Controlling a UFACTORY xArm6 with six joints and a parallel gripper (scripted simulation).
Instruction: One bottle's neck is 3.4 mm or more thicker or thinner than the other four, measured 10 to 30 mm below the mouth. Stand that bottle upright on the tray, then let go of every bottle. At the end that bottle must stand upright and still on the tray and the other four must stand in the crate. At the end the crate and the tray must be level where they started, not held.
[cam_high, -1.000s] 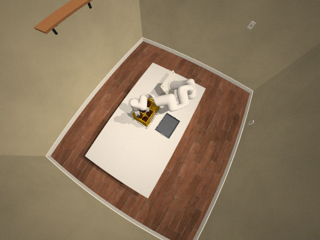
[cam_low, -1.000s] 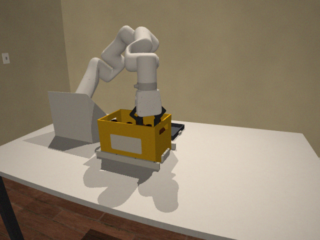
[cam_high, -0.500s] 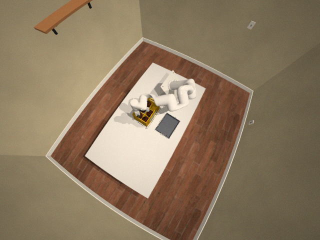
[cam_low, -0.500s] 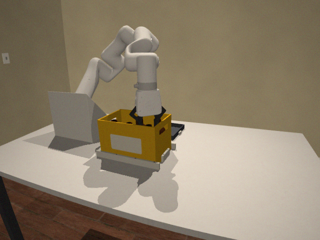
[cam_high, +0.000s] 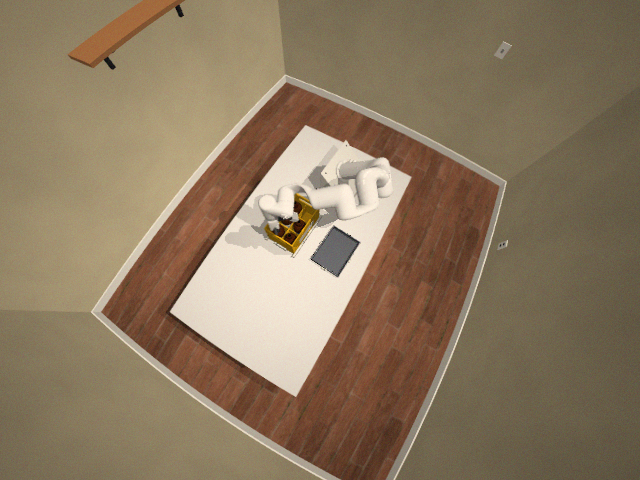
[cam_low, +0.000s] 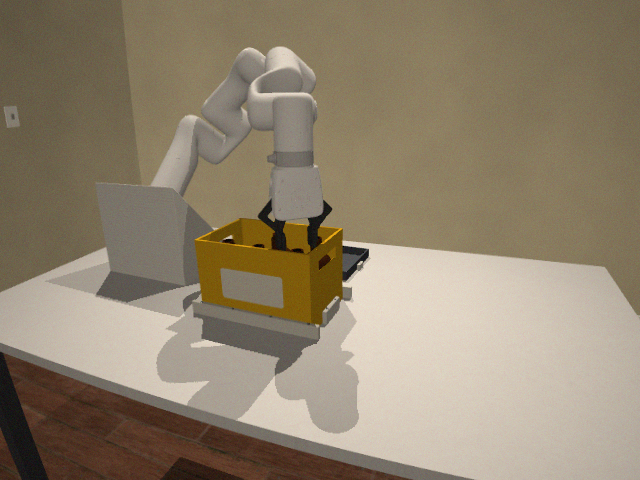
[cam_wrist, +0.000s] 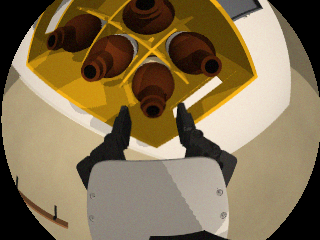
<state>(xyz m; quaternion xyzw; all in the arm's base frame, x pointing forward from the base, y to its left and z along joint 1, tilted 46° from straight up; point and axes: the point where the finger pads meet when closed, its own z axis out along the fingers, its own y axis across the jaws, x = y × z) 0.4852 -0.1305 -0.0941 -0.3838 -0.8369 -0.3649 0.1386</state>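
Right now the glass bottle is 100 mm below my hand. The rest, counted from my hand: yellow crate (100 mm below, 80 mm behind, 50 mm to the left); dark grey tray (340 mm to the left, 170 mm below, 80 mm behind).
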